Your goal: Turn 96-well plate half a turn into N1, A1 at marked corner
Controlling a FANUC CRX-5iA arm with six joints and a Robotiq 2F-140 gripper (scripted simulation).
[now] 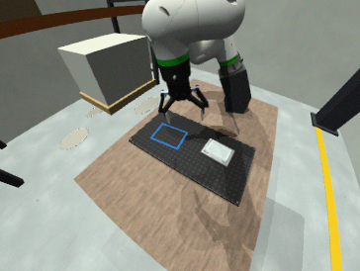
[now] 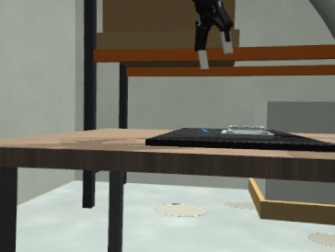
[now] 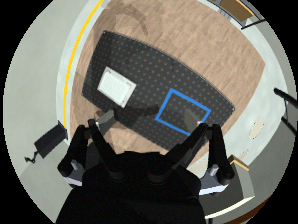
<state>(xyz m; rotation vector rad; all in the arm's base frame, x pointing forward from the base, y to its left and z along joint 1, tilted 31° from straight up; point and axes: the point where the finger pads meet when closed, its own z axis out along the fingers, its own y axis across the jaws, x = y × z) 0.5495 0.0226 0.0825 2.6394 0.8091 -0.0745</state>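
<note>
Right now my hand is 9 cm past the white 96-well plate, 18 cm to the right of it and 22 cm above it. Also, from my hand: grey plate nest N1 (9 cm behind, 18 cm to the left, 23 cm below).
</note>
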